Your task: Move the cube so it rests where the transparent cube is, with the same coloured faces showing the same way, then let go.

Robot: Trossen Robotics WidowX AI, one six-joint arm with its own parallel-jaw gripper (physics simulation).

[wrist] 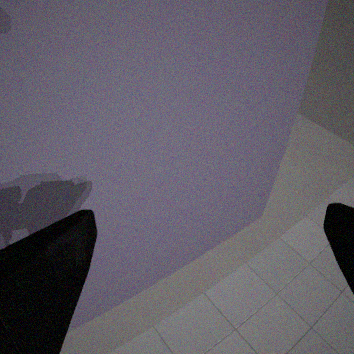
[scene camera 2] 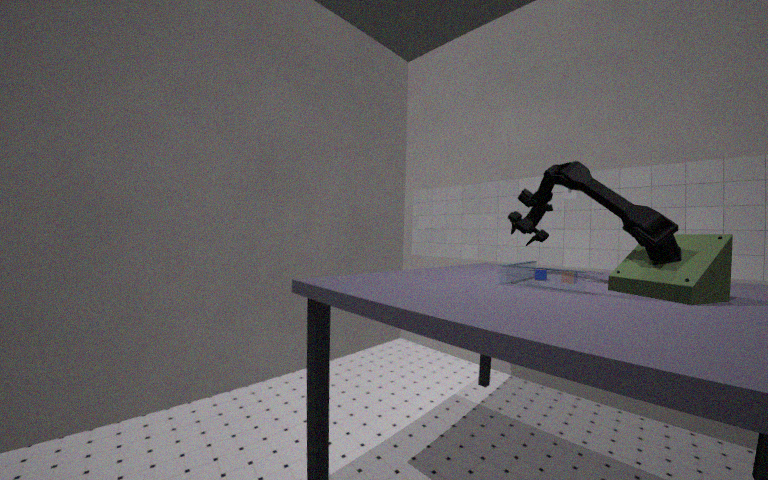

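Note:
A small cube [scene camera 2: 540, 274] with a blue face showing stands on the table in the scene view. A paler, orange-tinted cube [scene camera 2: 569, 277], which looks like the transparent one, stands to its right, with a small gap between them. Their other faces are too small or hidden to tell. My gripper [scene camera 2: 521, 237] [wrist: 212, 219] is open and empty, its fingers wide apart. It hangs well above the table, above and to the left of the blue-faced cube in the scene view. Neither cube shows in the wrist view.
Low see-through walls [scene camera 2: 517, 272] stand around the cubes' area on the purple-grey table [scene camera 2: 396, 294] [wrist: 175, 125]. The arm's green wedge base [scene camera 2: 710, 277] stands to the right. In the wrist view, a table corner lies between the fingers, and the arm's shadow [wrist: 50, 200] falls at the left.

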